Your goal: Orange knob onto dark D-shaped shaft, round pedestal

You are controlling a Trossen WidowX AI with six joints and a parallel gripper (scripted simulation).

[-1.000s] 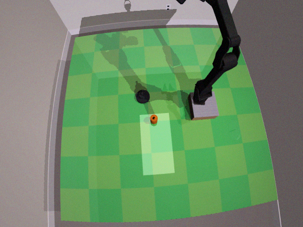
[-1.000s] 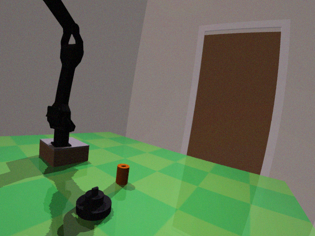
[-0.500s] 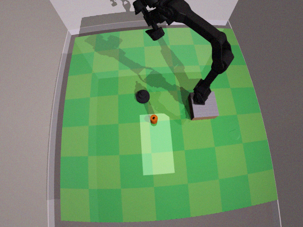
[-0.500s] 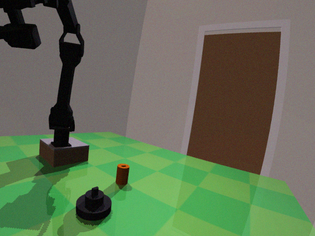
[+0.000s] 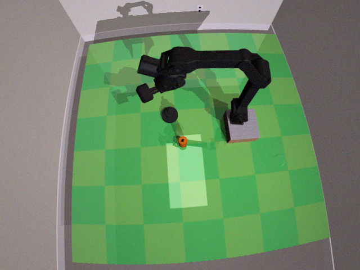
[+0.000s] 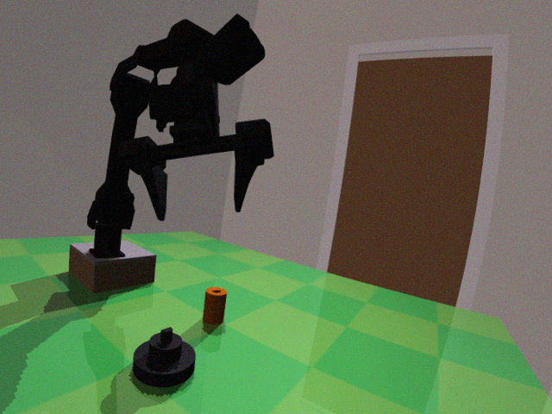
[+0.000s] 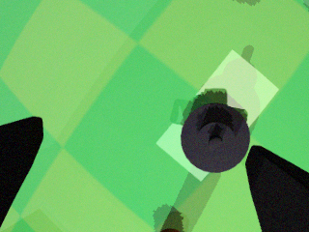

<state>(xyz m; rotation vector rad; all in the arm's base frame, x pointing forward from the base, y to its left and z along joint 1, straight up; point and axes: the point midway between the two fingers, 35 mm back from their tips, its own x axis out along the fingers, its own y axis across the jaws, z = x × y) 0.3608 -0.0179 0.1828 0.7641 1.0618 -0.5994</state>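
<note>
The orange knob is 12 cm behind my gripper tip, 14 cm to the left of it and 19 cm below it. The rest, counted from my gripper tip: dark round pedestal 4 cm behind, 19 cm below.
</note>
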